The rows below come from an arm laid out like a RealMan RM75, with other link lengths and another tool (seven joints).
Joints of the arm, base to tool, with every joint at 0 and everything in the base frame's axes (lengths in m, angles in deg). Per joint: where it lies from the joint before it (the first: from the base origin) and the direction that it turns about. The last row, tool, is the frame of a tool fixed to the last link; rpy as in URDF.
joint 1: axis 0 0 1 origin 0.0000 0.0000 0.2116
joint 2: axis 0 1 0 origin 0.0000 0.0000 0.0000
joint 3: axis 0 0 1 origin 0.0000 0.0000 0.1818
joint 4: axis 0 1 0 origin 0.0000 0.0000 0.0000
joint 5: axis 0 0 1 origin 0.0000 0.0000 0.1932
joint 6: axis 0 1 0 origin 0.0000 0.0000 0.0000
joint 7: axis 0 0 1 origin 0.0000 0.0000 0.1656
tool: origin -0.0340 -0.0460 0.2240 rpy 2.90 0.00 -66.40
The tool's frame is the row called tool.
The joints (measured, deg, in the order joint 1, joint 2, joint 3, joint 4, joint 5, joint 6, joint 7), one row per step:
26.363 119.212 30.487 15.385 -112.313 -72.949 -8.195
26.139 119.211 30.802 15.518 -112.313 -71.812 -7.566
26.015 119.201 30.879 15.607 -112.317 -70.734 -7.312
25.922 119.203 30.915 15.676 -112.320 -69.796 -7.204
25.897 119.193 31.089 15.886 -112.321 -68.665 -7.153
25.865 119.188 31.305 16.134 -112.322 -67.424 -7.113
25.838 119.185 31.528 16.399 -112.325 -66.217 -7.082
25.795 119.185 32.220 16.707 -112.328 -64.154 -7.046
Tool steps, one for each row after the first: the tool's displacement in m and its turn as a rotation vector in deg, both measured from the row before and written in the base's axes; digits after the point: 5 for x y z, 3 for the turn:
0.00835 0.00181 -0.00363 -0.689 0.634 -1.151
0.00623 0.00152 -0.00475 -0.734 0.147 -0.901
0.00510 0.00117 -0.00440 -0.640 0.010 -0.754
0.00511 0.00168 -0.00464 -0.666 0.087 -0.825
0.00560 0.00170 -0.00505 -0.716 0.113 -0.910
0.00528 0.00153 -0.00494 -0.694 0.131 -0.870
0.01076 0.00258 -0.00637 -0.927 0.213 -1.692

